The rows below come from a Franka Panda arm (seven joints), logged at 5 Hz.
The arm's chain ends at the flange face. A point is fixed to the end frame.
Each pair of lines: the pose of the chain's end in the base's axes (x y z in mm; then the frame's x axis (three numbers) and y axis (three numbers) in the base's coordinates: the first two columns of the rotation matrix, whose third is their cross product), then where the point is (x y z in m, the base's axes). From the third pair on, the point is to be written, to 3 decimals.
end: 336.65 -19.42 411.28 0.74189 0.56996 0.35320 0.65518 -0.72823 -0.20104
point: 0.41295 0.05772 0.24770
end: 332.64 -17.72 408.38 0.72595 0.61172 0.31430 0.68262 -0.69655 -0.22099
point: 0.39782 0.06100 0.24079
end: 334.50 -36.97 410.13 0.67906 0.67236 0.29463 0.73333 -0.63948 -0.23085
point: 0.389 0.045 0.241
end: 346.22 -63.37 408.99 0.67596 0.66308 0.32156 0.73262 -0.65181 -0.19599
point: 0.410 0.017 0.242
